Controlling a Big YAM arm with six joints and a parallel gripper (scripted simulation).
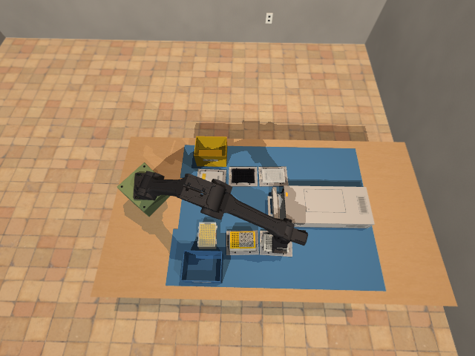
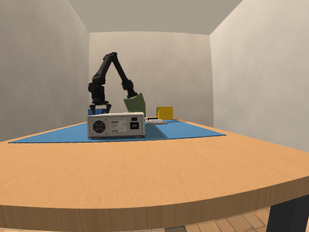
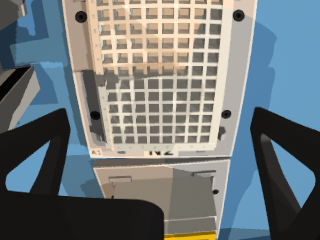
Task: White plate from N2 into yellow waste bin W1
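Now: hand 5 cm above the white plate. The rest, counted from my hand: black plate (40 cm to the left, 12 cm behind, 5 cm below); blue bin (37 cm behind, 8 cm to the right, 4 cm below); instrument box (21 cm ahead, 16 cm to the left, 3 cm below).
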